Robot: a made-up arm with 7 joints.
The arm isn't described. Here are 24 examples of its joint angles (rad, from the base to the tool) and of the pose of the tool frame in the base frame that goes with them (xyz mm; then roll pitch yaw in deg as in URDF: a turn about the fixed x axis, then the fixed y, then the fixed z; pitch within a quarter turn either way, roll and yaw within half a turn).
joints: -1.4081 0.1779 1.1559 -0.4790 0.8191 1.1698 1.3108
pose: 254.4 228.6 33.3 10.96 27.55 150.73
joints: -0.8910 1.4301 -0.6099 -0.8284 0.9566 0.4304 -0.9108
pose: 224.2 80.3 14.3 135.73 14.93 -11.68
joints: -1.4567 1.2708 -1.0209 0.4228 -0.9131 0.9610 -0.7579
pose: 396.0 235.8 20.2 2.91 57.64 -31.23
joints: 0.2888 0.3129 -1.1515 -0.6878 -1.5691 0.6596 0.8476
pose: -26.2 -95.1 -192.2 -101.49 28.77 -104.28
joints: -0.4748 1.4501 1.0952 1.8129 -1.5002 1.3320 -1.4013
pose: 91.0 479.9 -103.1 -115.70 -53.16 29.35
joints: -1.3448 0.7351 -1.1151 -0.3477 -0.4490 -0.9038 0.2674
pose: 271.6 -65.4 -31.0 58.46 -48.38 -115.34
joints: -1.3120 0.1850 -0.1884 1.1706 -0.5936 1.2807 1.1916
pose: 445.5 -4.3 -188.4 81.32 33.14 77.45
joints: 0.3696 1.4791 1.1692 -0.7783 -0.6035 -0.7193 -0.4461
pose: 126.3 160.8 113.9 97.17 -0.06 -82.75
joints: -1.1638 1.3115 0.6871 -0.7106 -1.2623 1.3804 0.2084
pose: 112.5 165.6 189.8 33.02 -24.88 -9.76
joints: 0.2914 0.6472 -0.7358 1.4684 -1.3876 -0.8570 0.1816
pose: -180.2 337.7 -340.7 55.19 23.58 70.72
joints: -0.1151 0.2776 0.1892 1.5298 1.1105 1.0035 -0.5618
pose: -62.7 208.7 -448.8 -175.40 16.38 155.39
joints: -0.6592 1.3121 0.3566 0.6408 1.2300 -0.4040 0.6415
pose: 269.1 410.1 40.3 138.85 -37.71 -12.76
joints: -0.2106 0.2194 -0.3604 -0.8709 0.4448 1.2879 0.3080
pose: 179.9 16.7 -146.2 34.79 11.68 22.03
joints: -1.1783 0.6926 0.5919 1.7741 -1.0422 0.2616 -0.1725
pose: 367.7 263.3 -244.0 -75.56 33.23 10.37
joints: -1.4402 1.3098 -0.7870 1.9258 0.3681 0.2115 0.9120
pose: 193.1 483.0 8.1 96.25 -48.88 84.02
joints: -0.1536 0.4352 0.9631 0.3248 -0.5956 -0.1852 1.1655
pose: 123.1 369.3 -241.0 -14.59 10.63 121.80
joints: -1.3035 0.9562 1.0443 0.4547 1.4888 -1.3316 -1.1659
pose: 256.2 359.7 120.4 123.77 13.11 8.23
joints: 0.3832 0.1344 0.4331 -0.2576 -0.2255 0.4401 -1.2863
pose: 43.9 203.8 -299.5 -35.90 19.91 -50.70
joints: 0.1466 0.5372 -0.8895 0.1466 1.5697 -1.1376 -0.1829
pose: -26.7 39.1 -380.6 43.53 25.58 -135.26
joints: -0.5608 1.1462 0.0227 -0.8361 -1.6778 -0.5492 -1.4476
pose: 202.8 116.1 43.1 60.83 -13.57 -150.17
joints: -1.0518 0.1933 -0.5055 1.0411 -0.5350 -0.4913 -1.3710
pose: 420.6 -11.3 -243.7 8.02 0.89 -98.04
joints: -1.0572 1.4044 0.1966 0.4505 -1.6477 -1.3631 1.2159
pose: 223.8 357.3 173.9 -126.68 10.38 93.34
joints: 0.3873 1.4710 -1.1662 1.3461 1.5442 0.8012 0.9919
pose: -57.0 517.5 -68.9 -101.04 74.74 44.10
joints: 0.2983 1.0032 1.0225 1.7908 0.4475 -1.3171 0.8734
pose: -160.2 426.3 -211.0 57.97 -30.01 69.05
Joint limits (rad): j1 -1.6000..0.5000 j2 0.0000..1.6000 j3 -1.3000..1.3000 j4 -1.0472..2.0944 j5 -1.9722..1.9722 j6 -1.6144..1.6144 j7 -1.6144..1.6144
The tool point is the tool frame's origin. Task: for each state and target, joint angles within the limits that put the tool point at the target. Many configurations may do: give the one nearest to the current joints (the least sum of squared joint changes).
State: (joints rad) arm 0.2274 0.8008 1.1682 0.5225 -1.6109 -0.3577 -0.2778
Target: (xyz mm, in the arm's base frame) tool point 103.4 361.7 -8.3
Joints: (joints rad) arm 0.1797 0.8756 1.0307 -0.2449 -1.5675 -0.3582 -0.2778
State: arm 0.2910 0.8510 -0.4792 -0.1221 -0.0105 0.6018 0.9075
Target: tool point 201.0 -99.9 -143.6
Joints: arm -0.4525 0.1293 -0.6869 -0.5710 -0.0262 0.4988 0.9075
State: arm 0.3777 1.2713 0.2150 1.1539 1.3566 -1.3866 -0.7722
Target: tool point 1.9 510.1 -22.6
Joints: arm 0.4156 1.5723 0.2590 1.3050 1.3825 -1.2512 -0.7722
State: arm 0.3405 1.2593 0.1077 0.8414 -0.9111 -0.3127 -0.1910
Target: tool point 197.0 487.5 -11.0
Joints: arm -0.4915 1.4272 0.1172 1.0498 -0.9229 -0.1547 -0.1910
